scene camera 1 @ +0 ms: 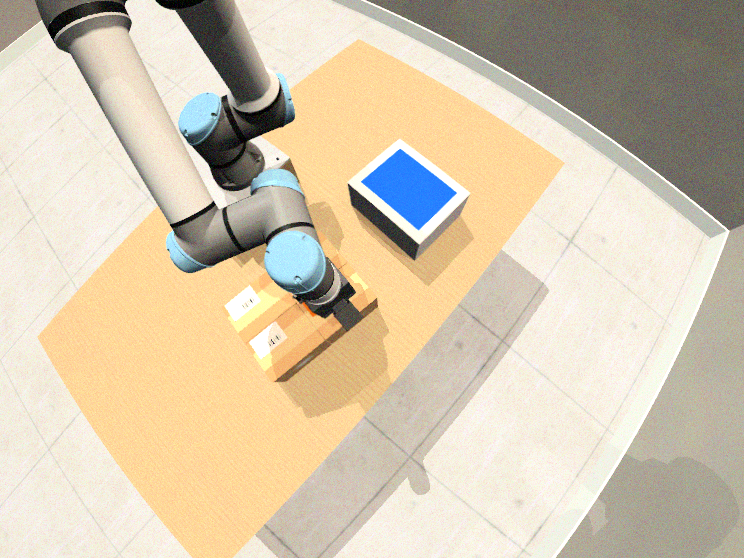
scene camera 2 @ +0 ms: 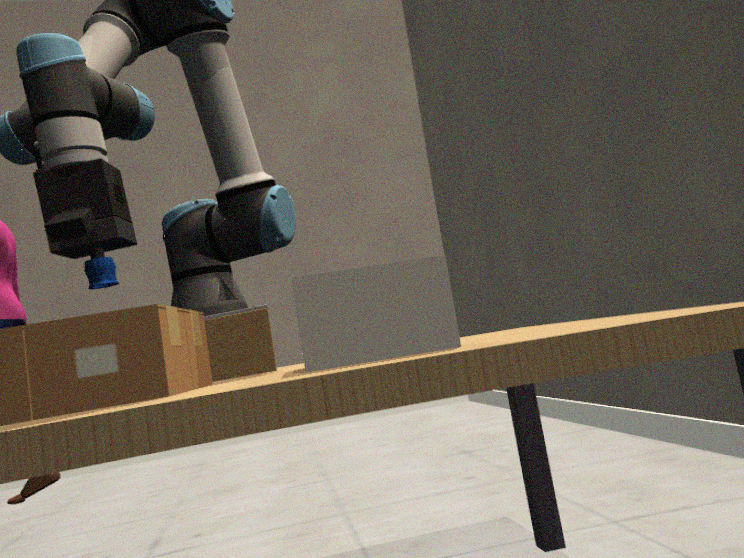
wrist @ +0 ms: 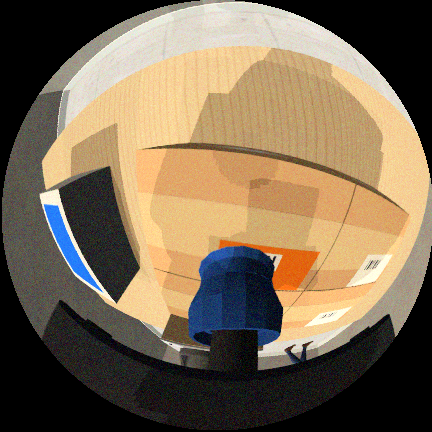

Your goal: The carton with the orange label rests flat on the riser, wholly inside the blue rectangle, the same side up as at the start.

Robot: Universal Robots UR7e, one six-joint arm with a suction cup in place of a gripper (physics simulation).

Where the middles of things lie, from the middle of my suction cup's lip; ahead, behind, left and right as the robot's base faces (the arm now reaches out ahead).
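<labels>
Riser [scene camera 2: 347, 317] in sight: 100 mm below my suction cup, 320 mm to the left of it, 120 mm behind it.
</labels>
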